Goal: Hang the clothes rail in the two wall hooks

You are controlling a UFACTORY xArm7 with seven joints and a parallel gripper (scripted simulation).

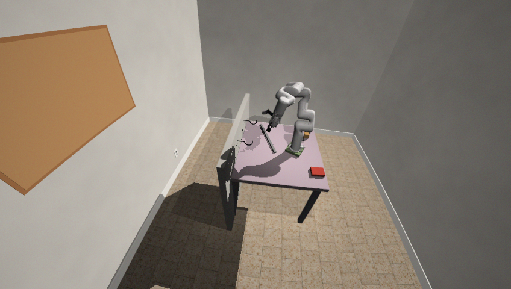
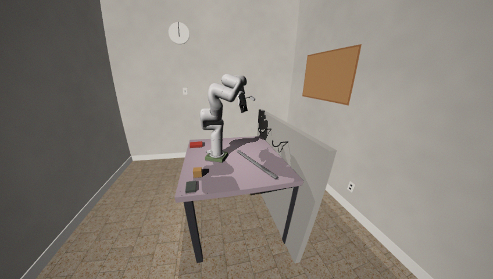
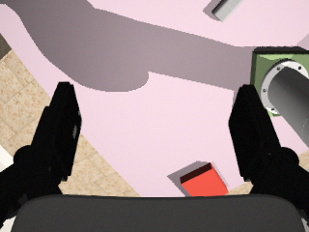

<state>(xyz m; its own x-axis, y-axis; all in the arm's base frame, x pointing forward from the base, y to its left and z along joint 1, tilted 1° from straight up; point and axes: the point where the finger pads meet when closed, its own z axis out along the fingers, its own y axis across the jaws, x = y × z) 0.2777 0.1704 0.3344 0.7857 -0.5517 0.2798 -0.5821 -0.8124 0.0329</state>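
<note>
The grey clothes rail is 35 cm below my hand, 34 cm to the right of it and 1 cm behind it. The rest, counted from my hand: grey wall panel (58 cm below, 29 cm ahead, 21 cm to the right); then orange cube (45 cm behind, 40 cm to the right, 33 cm below); then red block (45 cm behind, 34 cm below, 12 cm to the left).
</note>
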